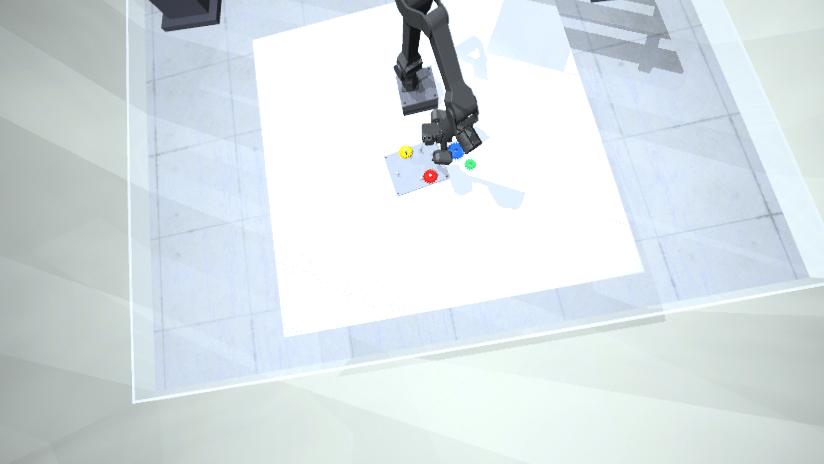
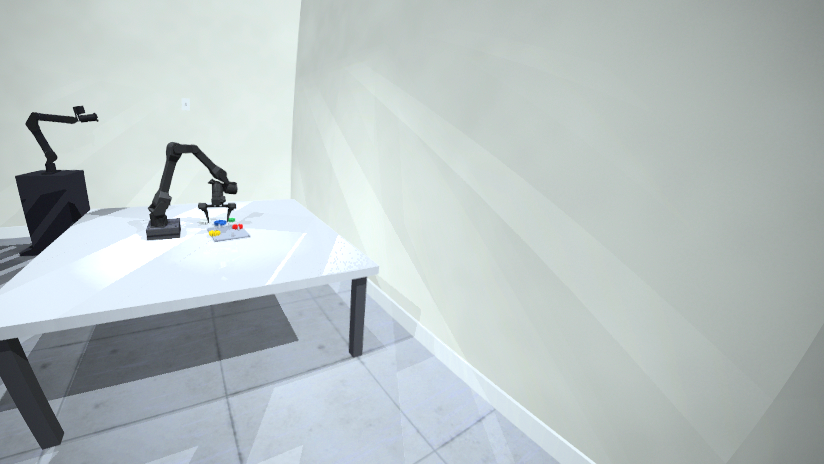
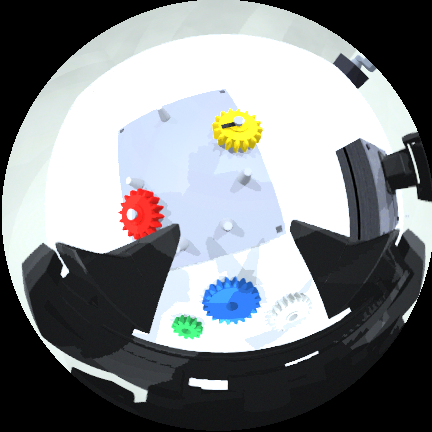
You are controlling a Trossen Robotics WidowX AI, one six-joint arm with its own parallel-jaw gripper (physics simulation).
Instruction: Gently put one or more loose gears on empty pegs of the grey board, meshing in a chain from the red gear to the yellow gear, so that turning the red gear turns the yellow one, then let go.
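Frame: origin at the arm's base, x ahead, y left, z up, level; centimetres.
Seen in the pictures: gripper, fingertip midpoint: [image 1: 432, 148] [image 2: 217, 222] [image 3: 236, 227]; arm's base, origin of the base link: [image 1: 409, 83] [image 2: 159, 225] [image 3: 387, 173].
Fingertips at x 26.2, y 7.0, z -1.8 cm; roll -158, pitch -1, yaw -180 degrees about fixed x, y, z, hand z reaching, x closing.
Pixels of each thing's top centre, then the offset from my fingertips to it. "spot": a spot on its surface instead. Level surfaces: height alone.
- grey board, middle of its top: [image 3: 179, 152] [image 1: 415, 163] [image 2: 226, 227] dx +4.7, dy -6.7, dz -0.7 cm
- red gear, surface spot: [image 3: 147, 215] [image 1: 430, 171] [image 2: 234, 225] spot: dx +8.2, dy -1.1, dz -1.5 cm
- yellow gear, middle of its top: [image 3: 238, 122] [image 1: 405, 150] [image 2: 214, 231] dx -0.9, dy -10.2, dz -1.2 cm
- blue gear, middle of its top: [image 3: 231, 305] [image 1: 456, 150] [image 2: 220, 221] dx +0.2, dy +9.1, dz -2.1 cm
- green gear, middle of its top: [image 3: 185, 331] [image 1: 470, 163] [image 2: 231, 218] dx +6.0, dy +14.1, dz -2.1 cm
- white gear, middle of its top: [image 3: 292, 317] dx -8.1, dy +12.8, dz -2.1 cm
- white table, its level: dz -3.8 cm
The grey board [image 1: 410, 185] [image 2: 241, 235] [image 3: 165, 150] lies on the table. The red gear [image 1: 430, 176] [image 2: 237, 226] [image 3: 147, 215] and yellow gear [image 1: 405, 152] [image 2: 215, 233] [image 3: 240, 137] sit apart on its pegs. Several pegs are empty, including one peg [image 3: 245, 176] near the yellow gear and another peg [image 3: 227, 226] nearer the loose gears. The blue gear [image 1: 455, 151] [image 2: 220, 222] [image 3: 231, 300], the green gear [image 1: 470, 164] [image 2: 231, 219] [image 3: 187, 327] and a white gear [image 3: 290, 312] lie loose beside the board. My gripper [image 2: 218, 221] [image 3: 236, 227] is open and empty, above the board's edge near the blue gear.
The arm's base [image 1: 419, 100] [image 2: 163, 229] [image 3: 370, 190] stands on the white table [image 1: 345, 259] [image 2: 172, 276], behind the board. A second arm stands on a dark pedestal [image 2: 54, 198] beyond the table.
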